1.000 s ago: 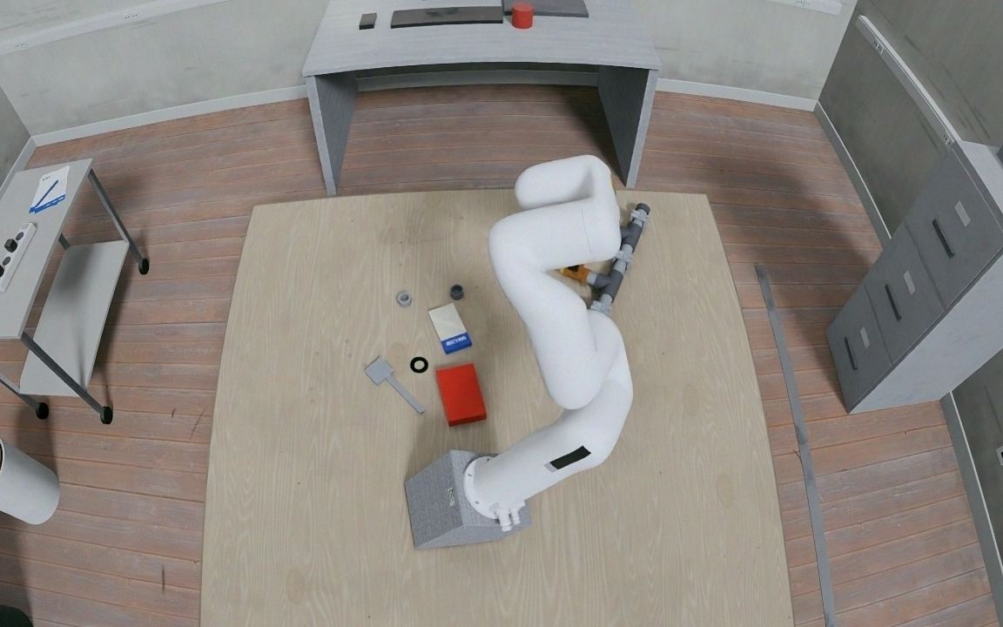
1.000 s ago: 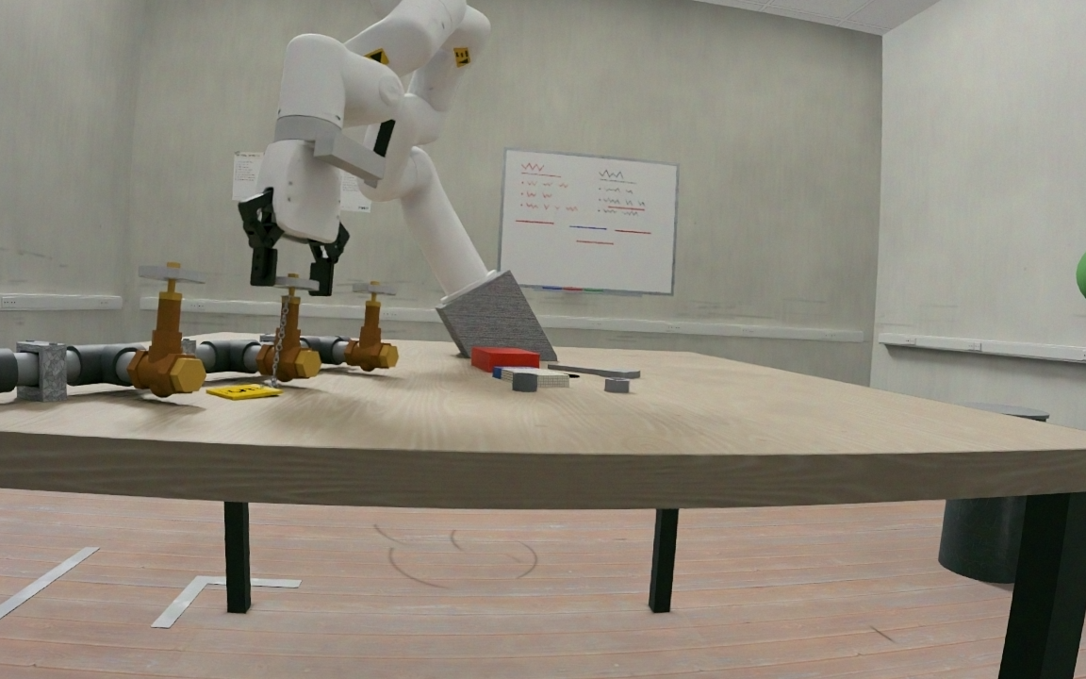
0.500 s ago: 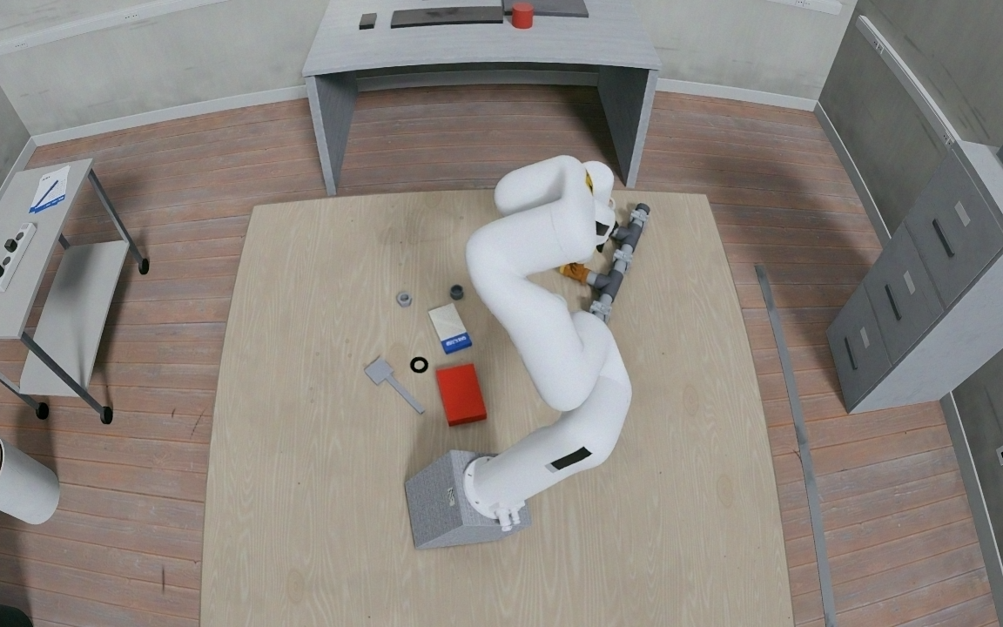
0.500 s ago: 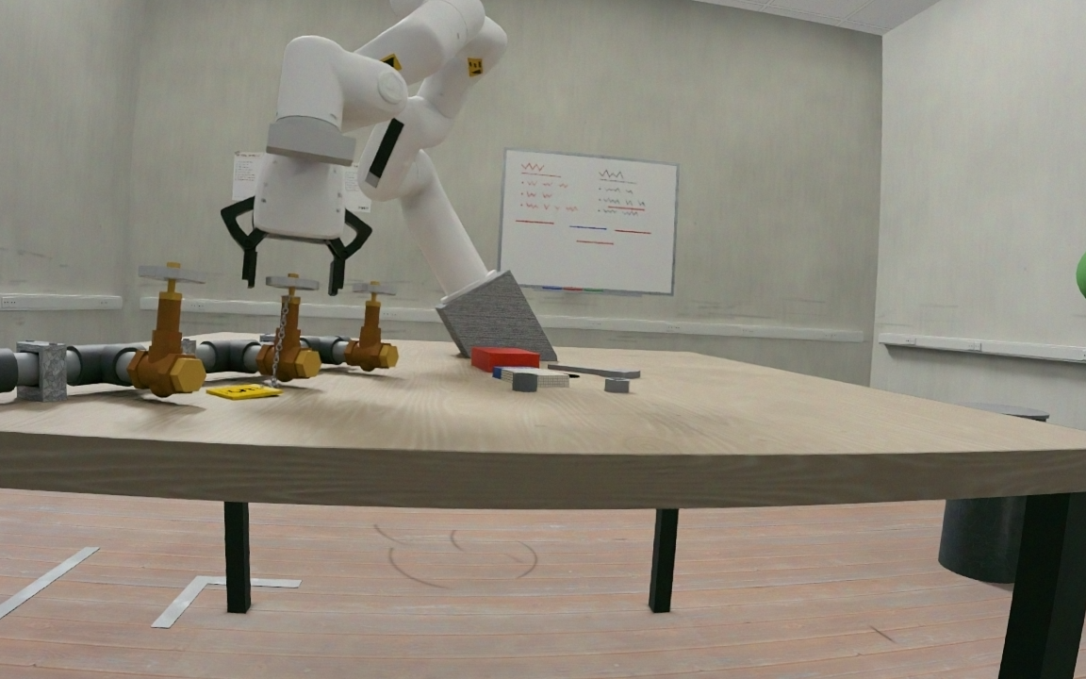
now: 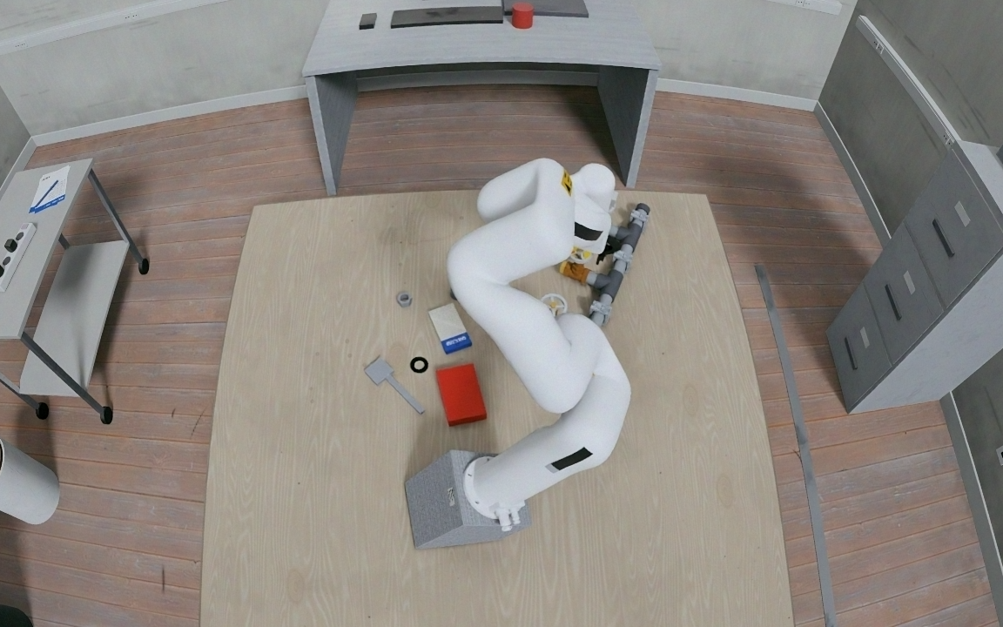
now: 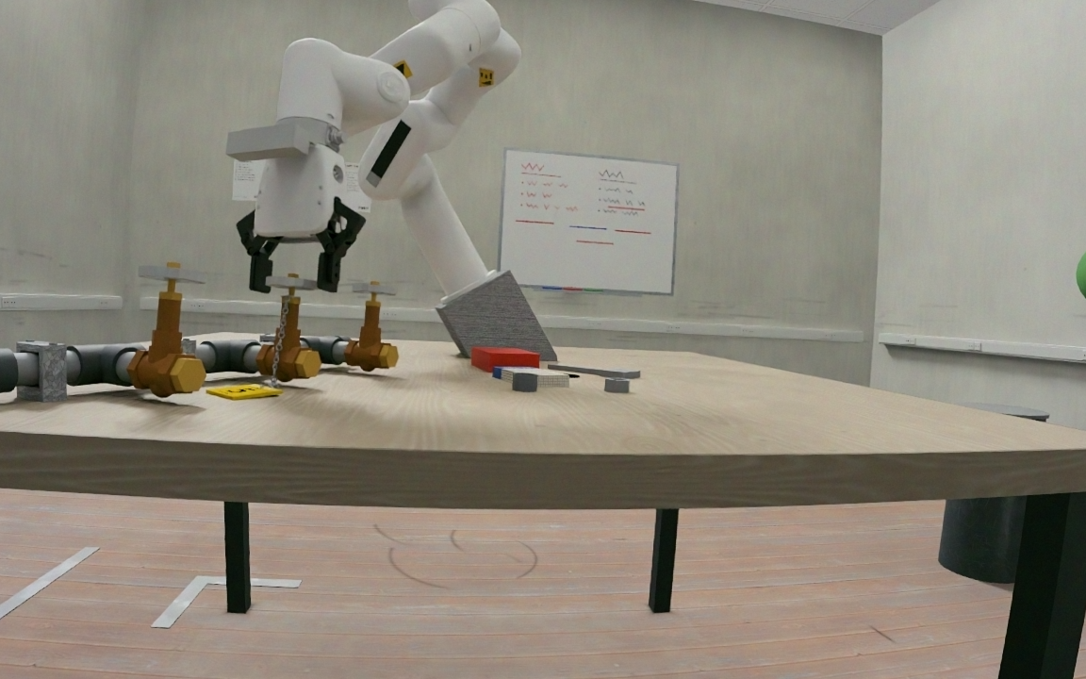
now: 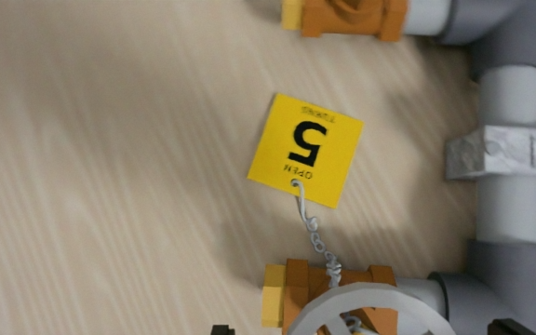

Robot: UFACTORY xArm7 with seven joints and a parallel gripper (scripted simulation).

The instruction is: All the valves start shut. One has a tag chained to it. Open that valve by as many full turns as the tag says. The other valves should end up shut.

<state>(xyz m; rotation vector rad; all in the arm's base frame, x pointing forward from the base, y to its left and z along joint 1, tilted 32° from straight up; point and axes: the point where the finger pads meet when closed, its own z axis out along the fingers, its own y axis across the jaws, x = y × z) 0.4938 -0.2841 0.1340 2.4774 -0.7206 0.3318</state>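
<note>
Right now the yellow tag is 8 cm ahead of my hand, 3 cm to the right of it and 11 cm below it. The rest, counted from my hand: blue-and-white box 7 cm behind, 31 cm to the left, 11 cm below; then red block 24 cm behind, 32 cm to the left, 10 cm below; then grey nut 3 cm ahead, 40 cm to the left, 11 cm below.
</note>
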